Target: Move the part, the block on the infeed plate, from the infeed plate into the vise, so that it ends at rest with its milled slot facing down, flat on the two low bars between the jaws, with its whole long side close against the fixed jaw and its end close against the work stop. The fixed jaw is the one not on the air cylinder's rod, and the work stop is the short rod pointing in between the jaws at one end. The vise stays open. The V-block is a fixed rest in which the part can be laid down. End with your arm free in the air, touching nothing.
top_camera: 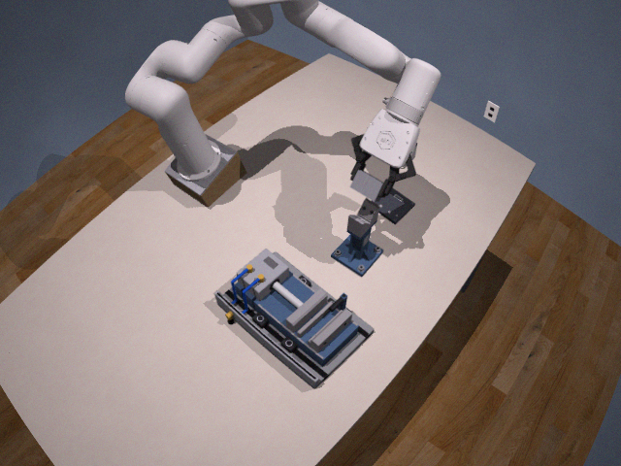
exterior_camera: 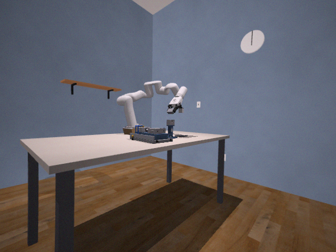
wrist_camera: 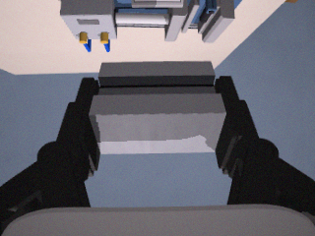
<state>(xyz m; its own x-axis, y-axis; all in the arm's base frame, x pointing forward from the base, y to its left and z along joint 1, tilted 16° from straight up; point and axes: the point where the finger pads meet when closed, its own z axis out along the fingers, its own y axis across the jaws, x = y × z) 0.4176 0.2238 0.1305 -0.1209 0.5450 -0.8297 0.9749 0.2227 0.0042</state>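
Now: the part 1 cm below my hand. From my hand the other things lie so: white cylinder rod 23 cm to the right, 17 cm below, 3 cm ahead; then blue post 18 cm below, 15 cm to the right, 11 cm ahead; then work stop 18 cm to the right, 15 cm below, 11 cm ahead.
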